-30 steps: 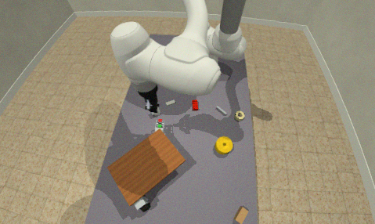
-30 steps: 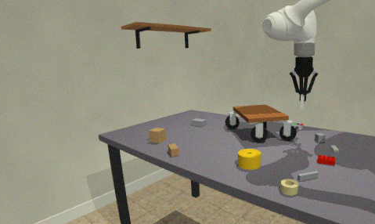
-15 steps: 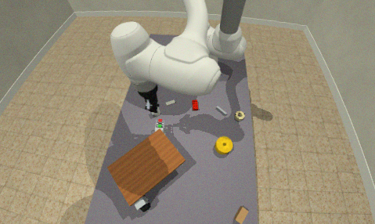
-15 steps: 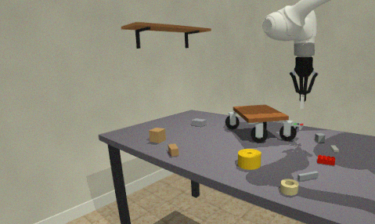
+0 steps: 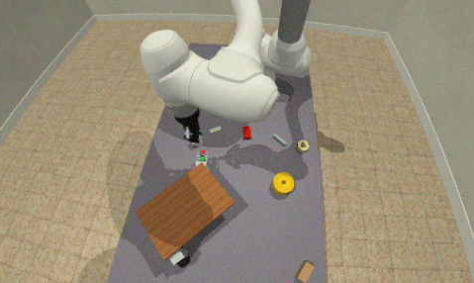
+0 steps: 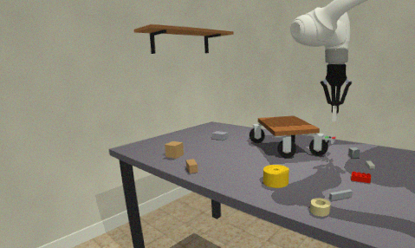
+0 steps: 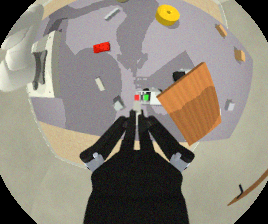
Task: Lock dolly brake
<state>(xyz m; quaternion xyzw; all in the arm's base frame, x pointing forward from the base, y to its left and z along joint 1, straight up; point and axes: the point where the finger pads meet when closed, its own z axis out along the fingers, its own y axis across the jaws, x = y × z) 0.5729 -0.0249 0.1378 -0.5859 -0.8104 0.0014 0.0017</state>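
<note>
Right now my hand is 10 mm short of the brake pedal, 10 mm to the right of it and 110 mm above it. Also, from my hand: grey bar: 210 mm behind, 310 mm to the left, 180 mm below; then yellow cylinder: 10 mm ahead, 360 mm to the left, 170 mm below; then red brick: 190 mm behind, 140 mm to the left, 180 mm below.
</note>
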